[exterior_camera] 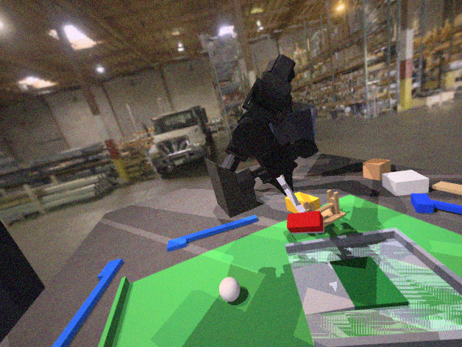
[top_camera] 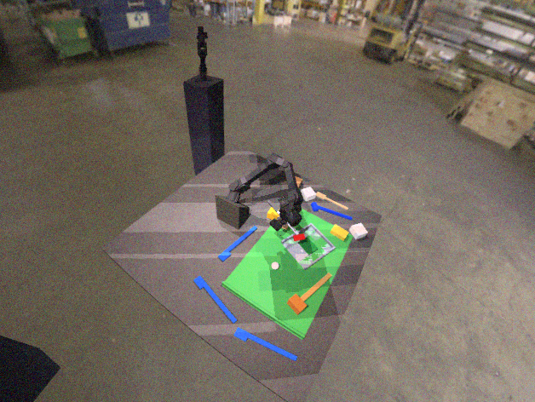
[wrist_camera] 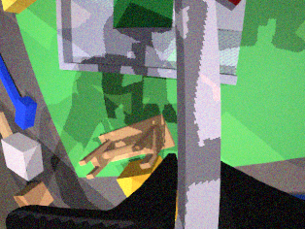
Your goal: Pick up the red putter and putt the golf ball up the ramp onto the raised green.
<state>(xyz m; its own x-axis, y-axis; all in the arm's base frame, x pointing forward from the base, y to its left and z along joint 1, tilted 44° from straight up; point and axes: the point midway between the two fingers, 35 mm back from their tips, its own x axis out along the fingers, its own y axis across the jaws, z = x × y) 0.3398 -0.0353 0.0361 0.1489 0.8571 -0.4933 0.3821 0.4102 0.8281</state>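
Right now my gripper tip is 2 cm below the red putter and 1 cm to the left of it. From my gripper tip the other things lie so: green mat 14 cm below, 13 cm ahead, 11 cm to the right; wooden stand 12 cm to the left, 11 cm below, 2 cm behind; white golf ball 21 cm to the right, 12 cm below, 4 cm ahead.
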